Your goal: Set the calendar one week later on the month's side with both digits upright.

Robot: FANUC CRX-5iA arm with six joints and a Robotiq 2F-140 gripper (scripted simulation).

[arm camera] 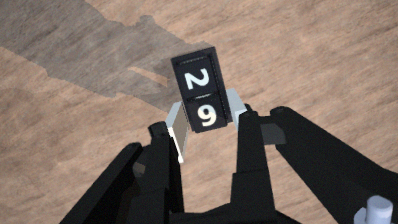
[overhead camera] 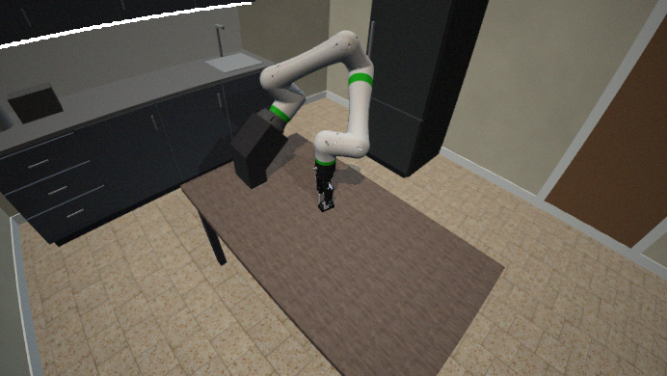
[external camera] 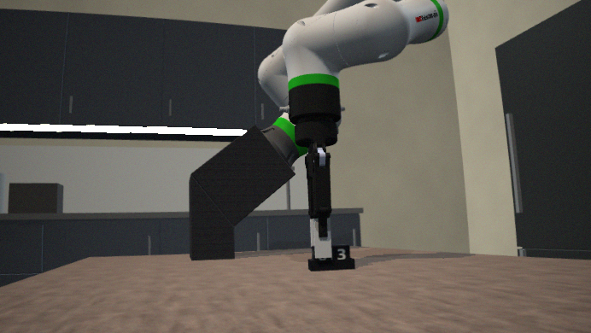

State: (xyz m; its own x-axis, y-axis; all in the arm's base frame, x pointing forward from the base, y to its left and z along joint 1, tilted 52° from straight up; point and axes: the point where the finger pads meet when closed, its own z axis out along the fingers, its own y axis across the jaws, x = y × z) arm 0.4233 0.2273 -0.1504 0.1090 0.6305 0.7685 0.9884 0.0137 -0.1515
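My hand is 30 mm to the right of the cube and 30 mm above it. Round my hand: black tray: 20 mm to the left, 40 mm below.
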